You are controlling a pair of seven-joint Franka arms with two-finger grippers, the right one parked.
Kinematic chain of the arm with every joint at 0, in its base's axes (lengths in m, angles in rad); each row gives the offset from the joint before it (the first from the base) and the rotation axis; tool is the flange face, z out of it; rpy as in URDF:
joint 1: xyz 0 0 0.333 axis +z
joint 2: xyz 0 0 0 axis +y
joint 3: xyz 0 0 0.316 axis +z
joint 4: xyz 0.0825 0 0 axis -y
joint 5: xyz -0.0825 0 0.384 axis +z
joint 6: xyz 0 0 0 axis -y
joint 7: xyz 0.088 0 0 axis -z
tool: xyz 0 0 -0.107 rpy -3.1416 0 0
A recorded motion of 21 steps. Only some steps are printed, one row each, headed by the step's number.
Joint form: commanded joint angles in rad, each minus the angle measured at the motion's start. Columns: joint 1, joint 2, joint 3, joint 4, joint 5, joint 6, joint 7.
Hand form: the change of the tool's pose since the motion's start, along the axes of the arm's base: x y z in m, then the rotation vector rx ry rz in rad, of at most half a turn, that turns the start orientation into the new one. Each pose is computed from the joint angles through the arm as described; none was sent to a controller.
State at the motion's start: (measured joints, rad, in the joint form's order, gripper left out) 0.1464 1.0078 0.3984 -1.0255 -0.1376 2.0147 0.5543
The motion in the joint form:
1: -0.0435 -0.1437 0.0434 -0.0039 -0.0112 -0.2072 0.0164
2: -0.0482 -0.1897 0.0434 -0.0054 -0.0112 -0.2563 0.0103
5: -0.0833 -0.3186 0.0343 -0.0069 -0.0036 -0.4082 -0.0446
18: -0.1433 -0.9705 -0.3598 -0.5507 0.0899 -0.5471 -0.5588
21: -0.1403 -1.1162 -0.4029 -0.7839 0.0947 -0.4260 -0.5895
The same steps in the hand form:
1: -0.0130 -0.0176 0.0945 -0.0447 0.0474 0.0119
2: -0.0186 -0.0225 0.1233 -0.0610 0.0455 0.0221
5: -0.0357 -0.0565 0.2013 -0.1085 0.0506 0.0558
18: -0.1702 -0.2801 0.3361 -0.2375 0.0753 0.1927
21: -0.2081 -0.3011 0.3148 -0.2314 0.0433 0.1845

